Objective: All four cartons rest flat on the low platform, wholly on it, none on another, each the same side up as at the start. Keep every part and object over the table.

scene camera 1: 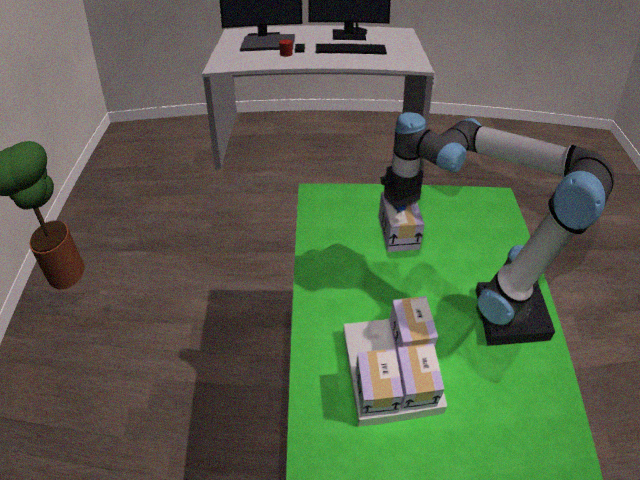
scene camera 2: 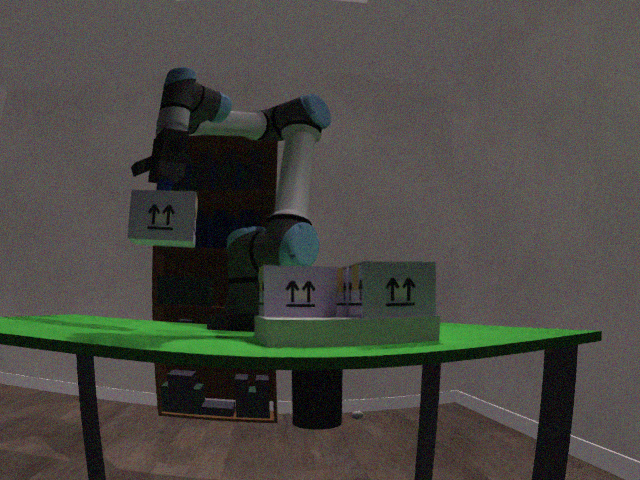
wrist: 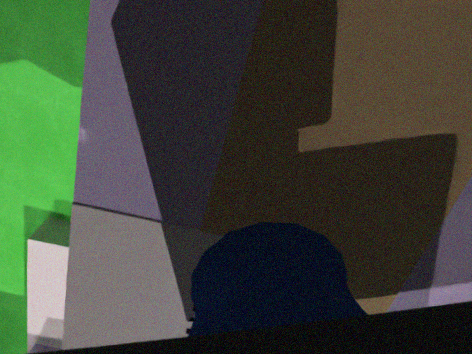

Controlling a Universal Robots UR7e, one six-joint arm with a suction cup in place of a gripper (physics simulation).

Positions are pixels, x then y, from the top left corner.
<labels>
A carton shows in scene camera 1, in scene camera 2 (157, 217) and in the wrist view. One and the same spot on the carton: (wrist: 191, 126) is (scene camera 1: 387, 200).
</labels>
